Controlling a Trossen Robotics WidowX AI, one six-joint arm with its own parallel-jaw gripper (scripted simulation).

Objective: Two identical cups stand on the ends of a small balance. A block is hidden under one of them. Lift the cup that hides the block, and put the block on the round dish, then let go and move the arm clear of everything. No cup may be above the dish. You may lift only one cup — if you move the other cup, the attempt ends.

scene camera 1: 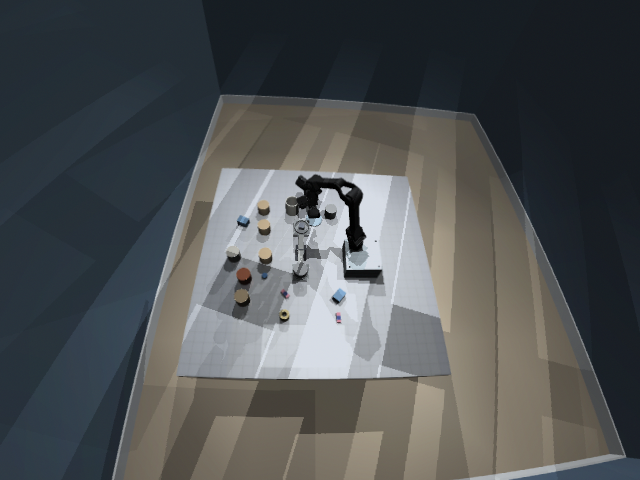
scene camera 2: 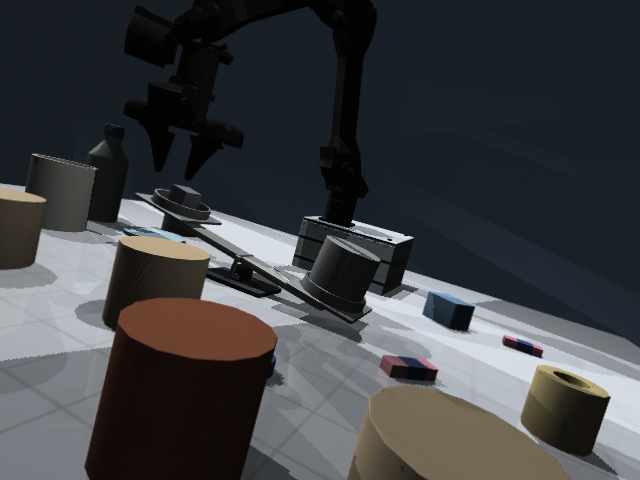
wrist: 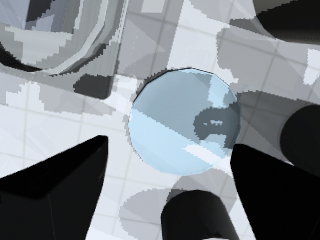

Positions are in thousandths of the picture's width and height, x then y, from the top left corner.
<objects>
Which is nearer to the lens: the balance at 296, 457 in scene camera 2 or the blue box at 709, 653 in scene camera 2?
The balance.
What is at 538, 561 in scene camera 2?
A dark cup.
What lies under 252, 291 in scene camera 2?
My gripper.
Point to a bottle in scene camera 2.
171, 328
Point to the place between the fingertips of my gripper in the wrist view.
536, 627
</objects>
